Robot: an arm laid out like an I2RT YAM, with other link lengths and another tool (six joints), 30 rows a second.
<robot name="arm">
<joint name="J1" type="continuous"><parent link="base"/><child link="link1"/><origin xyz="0 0 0.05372" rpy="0 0 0"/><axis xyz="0 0 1"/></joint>
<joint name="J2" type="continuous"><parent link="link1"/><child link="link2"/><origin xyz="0.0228 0.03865 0.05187" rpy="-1.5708 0 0"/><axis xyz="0 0 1"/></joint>
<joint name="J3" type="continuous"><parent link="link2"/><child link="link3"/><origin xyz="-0.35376 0 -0.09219" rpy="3.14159 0 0"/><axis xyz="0 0 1"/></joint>
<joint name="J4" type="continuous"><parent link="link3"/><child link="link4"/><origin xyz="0.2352 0.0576 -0.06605" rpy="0 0 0"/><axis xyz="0 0 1"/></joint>
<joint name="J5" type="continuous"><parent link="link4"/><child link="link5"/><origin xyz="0.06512 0.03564 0.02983" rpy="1.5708 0 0"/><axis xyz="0 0 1"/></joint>
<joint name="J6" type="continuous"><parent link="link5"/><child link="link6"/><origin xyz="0.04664 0 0.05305" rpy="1.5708 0 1.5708"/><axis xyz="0 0 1"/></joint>
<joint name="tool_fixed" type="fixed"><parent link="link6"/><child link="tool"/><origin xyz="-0.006 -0.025 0.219" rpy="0 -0.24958 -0.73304"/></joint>
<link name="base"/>
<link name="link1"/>
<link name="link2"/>
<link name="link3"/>
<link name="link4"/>
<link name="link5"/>
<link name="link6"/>
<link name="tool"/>
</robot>
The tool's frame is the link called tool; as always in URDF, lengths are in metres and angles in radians. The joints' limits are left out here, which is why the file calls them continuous.
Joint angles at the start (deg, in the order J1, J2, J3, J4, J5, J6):
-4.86, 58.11, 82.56, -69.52, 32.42, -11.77
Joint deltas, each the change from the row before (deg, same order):
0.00, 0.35, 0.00, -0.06, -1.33, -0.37
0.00, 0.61, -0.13, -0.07, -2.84, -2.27
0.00, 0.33, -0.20, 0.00, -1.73, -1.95
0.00, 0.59, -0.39, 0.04, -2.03, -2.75
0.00, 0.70, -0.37, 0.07, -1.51, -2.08
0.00, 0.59, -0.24, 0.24, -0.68, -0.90
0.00, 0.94, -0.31, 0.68, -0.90, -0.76
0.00, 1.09, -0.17, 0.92, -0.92, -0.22
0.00, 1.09, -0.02, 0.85, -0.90, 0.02
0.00, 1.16, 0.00, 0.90, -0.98, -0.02
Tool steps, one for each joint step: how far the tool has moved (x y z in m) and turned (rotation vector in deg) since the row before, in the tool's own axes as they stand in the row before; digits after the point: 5 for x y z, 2 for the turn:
-0.00411, -0.00579, 0.00245, 0.70, -1.06, -0.78
-0.00970, -0.01220, 0.00507, 1.21, -2.20, -3.07
-0.00619, -0.00752, 0.00352, 0.62, -1.33, -2.42
-0.00776, -0.00935, 0.00587, 0.51, -1.76, -3.38
-0.00560, -0.00764, 0.00605, 0.27, -1.51, -2.63
-0.00164, -0.00443, 0.00427, 0.08, -0.79, -1.18
-0.00011, -0.00692, 0.00595, 0.33, -0.87, -1.09
0.00205, -0.00780, 0.00570, 0.59, -0.68, -0.50
0.00261, -0.00758, 0.00507, 0.67, -0.60, -0.24
0.00276, -0.00809, 0.00543, 0.73, -0.64, -0.30

